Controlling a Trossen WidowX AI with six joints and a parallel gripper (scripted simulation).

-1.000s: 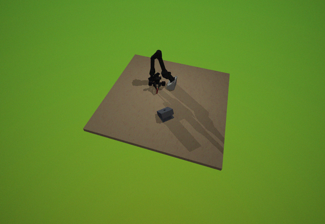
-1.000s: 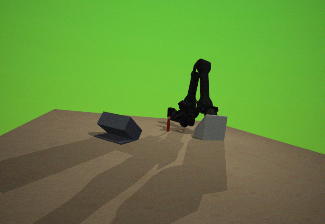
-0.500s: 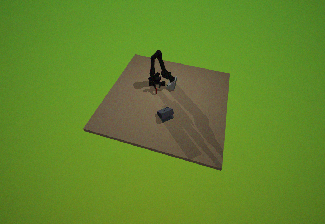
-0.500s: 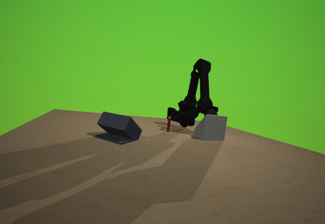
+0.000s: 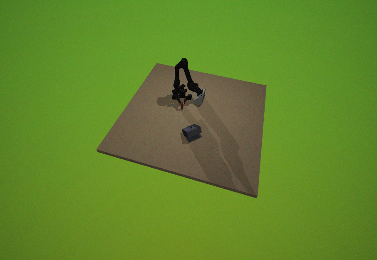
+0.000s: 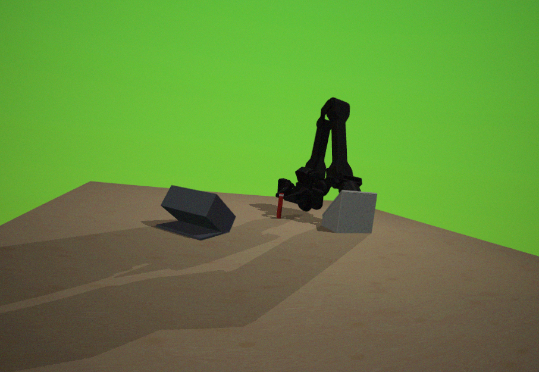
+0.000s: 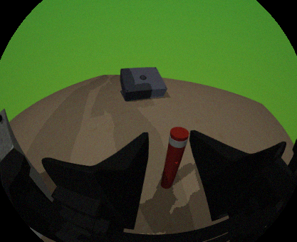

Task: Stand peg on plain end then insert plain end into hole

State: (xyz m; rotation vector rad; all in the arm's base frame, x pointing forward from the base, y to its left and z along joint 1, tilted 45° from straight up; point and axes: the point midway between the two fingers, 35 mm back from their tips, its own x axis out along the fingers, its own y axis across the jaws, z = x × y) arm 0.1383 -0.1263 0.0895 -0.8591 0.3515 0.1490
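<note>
Right now my gripper tip is 1 cm to the left of the red peg, 1 cm past it and 1 cm above it. From my gripper tip the other things lie so: flat base plate (30 cm ahead, 14 cm to the left, 7 cm below); panel (28 cm ahead, 13 cm to the left, 3 cm below).
</note>
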